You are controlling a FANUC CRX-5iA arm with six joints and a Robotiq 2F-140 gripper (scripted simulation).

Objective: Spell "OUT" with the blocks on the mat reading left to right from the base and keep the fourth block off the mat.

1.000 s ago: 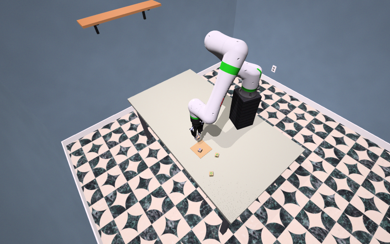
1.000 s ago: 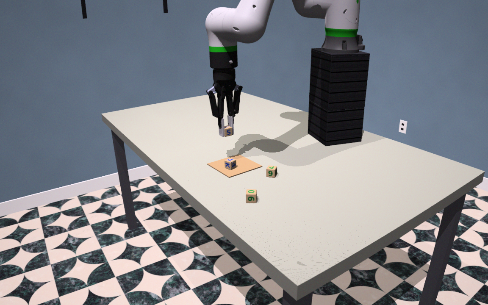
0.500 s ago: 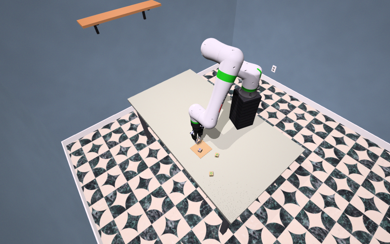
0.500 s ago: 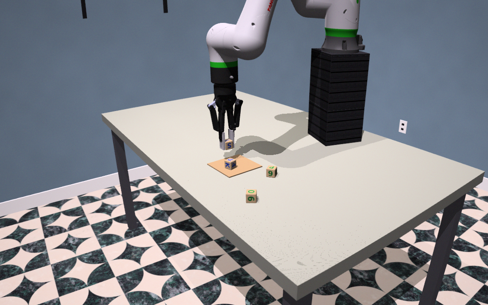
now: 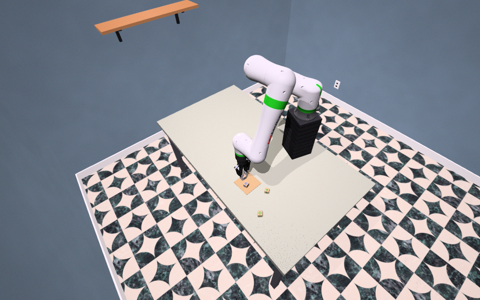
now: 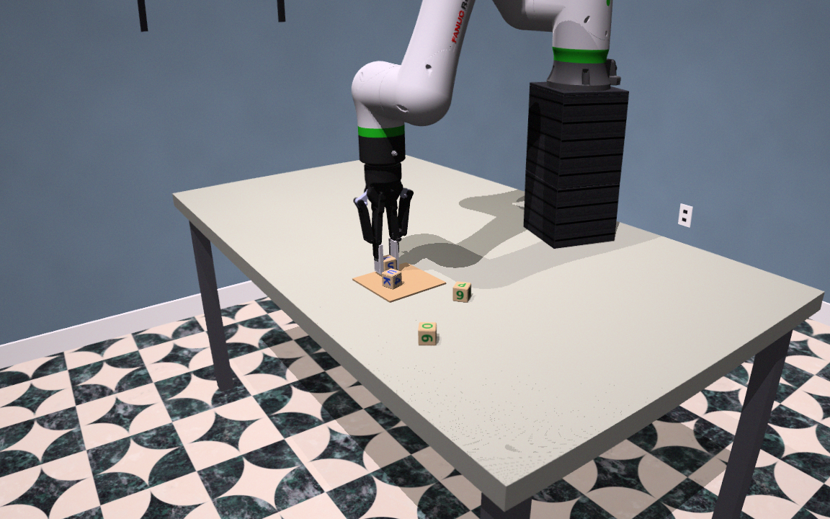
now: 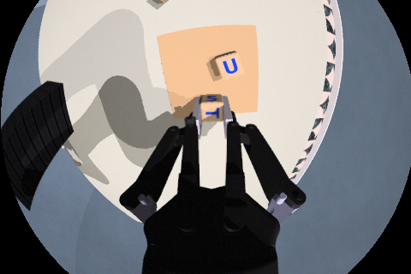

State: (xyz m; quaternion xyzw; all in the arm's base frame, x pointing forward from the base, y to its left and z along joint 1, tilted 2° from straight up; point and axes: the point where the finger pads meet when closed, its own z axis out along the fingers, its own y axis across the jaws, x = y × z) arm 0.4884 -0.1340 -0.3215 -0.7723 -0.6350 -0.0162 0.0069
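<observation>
Now: the tan mat 10 mm ahead of my hand, 50 mm to the left of it and 40 mm below it. From my hand the other things lie so: wooden block 140 mm ahead, 270 mm to the left, 30 mm below.
</observation>
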